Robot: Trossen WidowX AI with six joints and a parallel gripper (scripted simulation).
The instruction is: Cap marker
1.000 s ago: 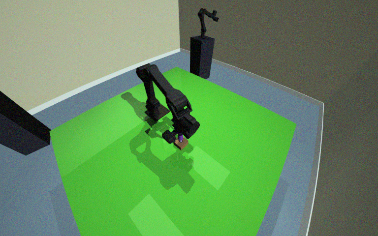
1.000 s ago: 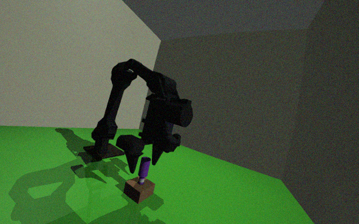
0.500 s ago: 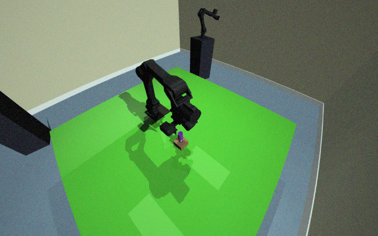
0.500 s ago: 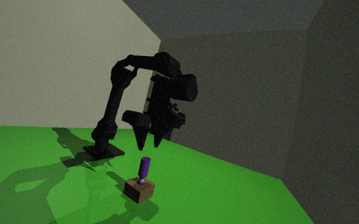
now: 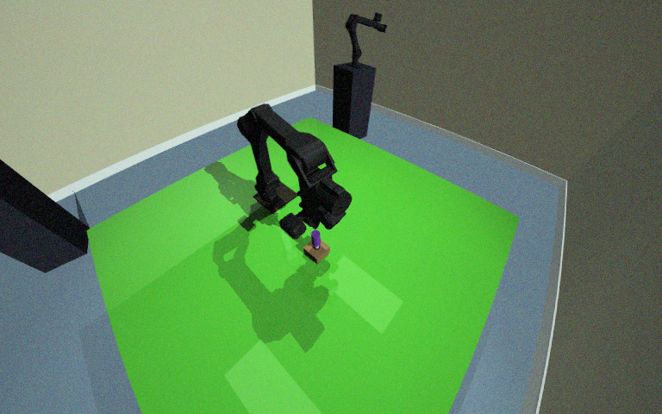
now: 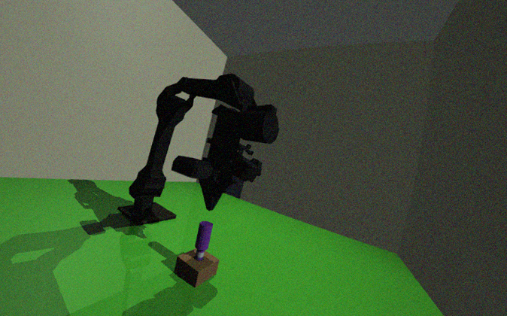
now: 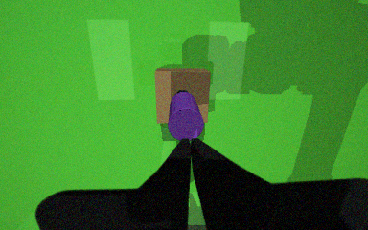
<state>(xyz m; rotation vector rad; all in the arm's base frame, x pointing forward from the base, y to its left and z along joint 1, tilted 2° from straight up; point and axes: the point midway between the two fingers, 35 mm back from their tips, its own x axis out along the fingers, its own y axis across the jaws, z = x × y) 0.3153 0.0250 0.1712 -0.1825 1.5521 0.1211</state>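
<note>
The purple cap is 60 mm below my gripper tip.
</note>
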